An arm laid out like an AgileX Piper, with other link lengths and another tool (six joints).
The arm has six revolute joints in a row. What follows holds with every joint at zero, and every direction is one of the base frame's.
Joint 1 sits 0.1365 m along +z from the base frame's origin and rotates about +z.
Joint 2 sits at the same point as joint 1 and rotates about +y.
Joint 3 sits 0.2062 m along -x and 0.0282 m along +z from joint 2 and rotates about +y.
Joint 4 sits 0.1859 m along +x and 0.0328 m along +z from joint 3 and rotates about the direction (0.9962, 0, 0.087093).
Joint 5 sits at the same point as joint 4 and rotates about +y.
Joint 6 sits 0.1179 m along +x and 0.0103 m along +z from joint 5 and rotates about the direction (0.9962, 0, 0.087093).
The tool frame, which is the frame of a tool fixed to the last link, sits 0.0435 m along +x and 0.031 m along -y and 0.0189 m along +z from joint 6; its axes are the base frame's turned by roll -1.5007, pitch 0.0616 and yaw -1.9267 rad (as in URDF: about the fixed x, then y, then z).
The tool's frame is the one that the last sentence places.
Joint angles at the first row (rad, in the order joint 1, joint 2, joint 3, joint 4, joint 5, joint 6):
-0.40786, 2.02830, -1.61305, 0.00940, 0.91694, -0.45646
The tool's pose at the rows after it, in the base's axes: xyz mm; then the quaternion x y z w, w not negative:
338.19, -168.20, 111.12, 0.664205, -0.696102, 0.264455, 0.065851
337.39, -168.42, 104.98, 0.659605, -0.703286, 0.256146, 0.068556
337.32, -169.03, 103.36, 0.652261, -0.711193, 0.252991, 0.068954
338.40, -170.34, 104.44, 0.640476, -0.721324, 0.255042, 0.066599
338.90, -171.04, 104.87, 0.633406, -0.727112, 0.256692, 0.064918
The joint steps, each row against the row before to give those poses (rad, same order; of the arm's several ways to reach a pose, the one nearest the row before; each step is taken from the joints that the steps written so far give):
0.00002, 0.01767, 0.00001, 0.00000, 0.00000, 0.00499
-0.00001, 0.01623, 0.00002, 0.00000, -0.00147, 0.01933
0.00000, 0.00685, -0.00436, 0.00000, -0.00002, 0.02234
-0.00001, 0.00188, -0.00583, 0.00000, -0.00711, 0.02973
0.00000, -0.00001, 0.00003, 0.00001, -0.00762, 0.01726

